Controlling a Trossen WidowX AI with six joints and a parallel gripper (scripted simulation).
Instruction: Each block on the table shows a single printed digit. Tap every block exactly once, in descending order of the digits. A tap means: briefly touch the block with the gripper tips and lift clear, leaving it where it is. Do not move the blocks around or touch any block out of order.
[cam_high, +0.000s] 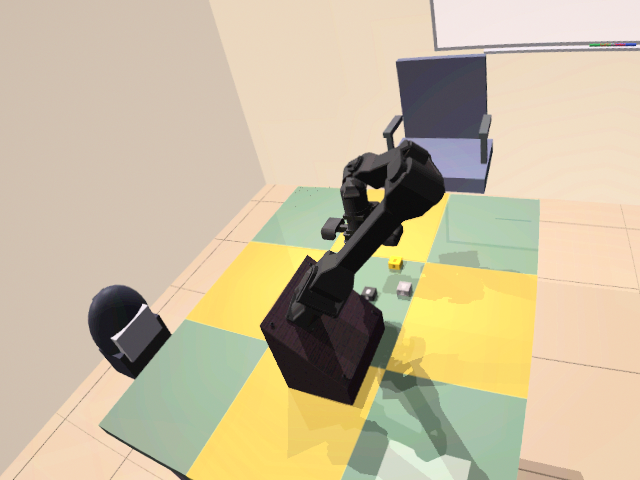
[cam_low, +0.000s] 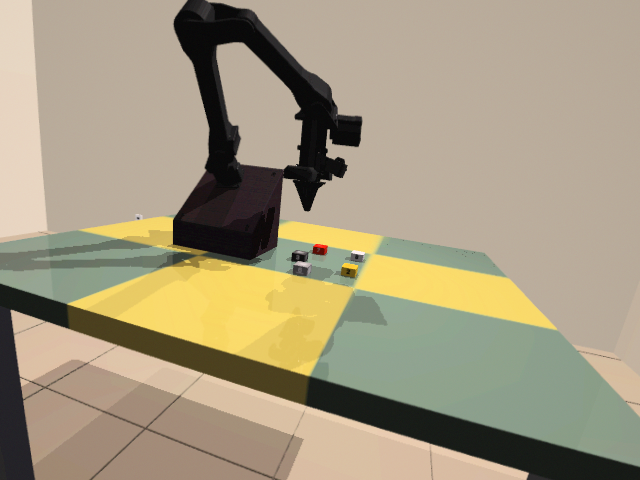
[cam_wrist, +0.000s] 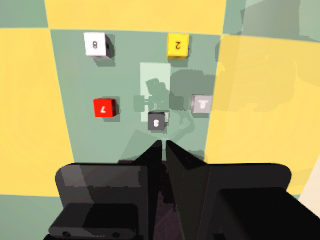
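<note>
My gripper tip is now 12 cm short of the yellow block, 4 cm to the left of it and 11 cm above it. From my gripper tip the other things lie so: grey block: 2 cm ahead, 8 cm to the right, 11 cm below; then black block: 1 cm behind, 1 cm to the left, 11 cm below; then red block: 3 cm ahead, 10 cm to the left, 11 cm below.
</note>
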